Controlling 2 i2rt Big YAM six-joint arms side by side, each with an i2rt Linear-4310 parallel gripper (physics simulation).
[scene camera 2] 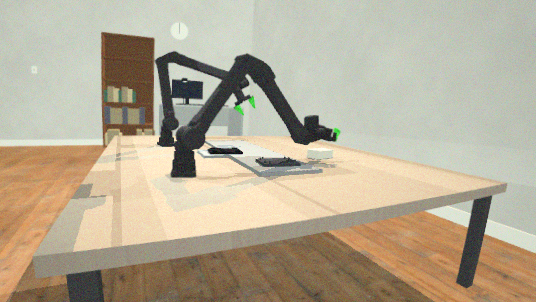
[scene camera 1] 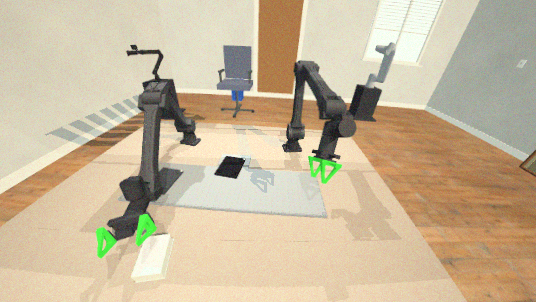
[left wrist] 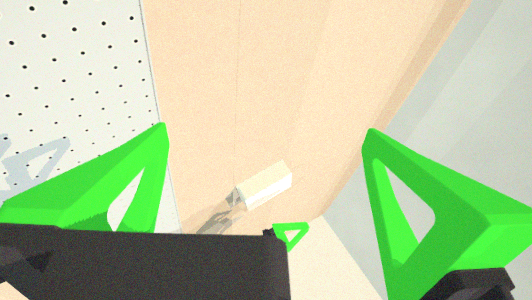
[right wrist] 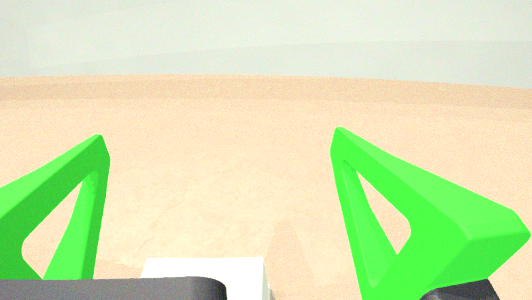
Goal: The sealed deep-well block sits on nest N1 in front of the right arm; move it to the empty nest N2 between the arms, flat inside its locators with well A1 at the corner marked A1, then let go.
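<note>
The white deep-well block (scene camera 1: 153, 257) (scene camera 2: 320, 153) (left wrist: 265, 185) (right wrist: 240, 270) lies on the bare table, off the board, near the right gripper. Dark nest N1 (scene camera 1: 171, 180) (scene camera 2: 277, 162), with small raised locators, is empty in front of the right arm. Black nest N2 (scene camera 1: 230, 167) (scene camera 2: 225, 150), between the arms, looks empty. My right gripper (scene camera 1: 120, 250) (scene camera 2: 336, 133) (right wrist: 221, 142) is open and empty, above the table beside the block. My left gripper (scene camera 1: 319, 178) (scene camera 2: 248, 110) (left wrist: 267, 135) is open and empty, high over the board's end. The A1 marks and wells are too small to tell.
The pale perforated board (scene camera 1: 285, 195) (scene camera 2: 290, 171) (left wrist: 90, 50) lies on the wooden table (scene camera 1: 280, 260) (scene camera 2: 350, 195). N1 is on the board; N2 is at its long edge nearer the arm bases. The right arm partly hides N1 in scene camera 1.
</note>
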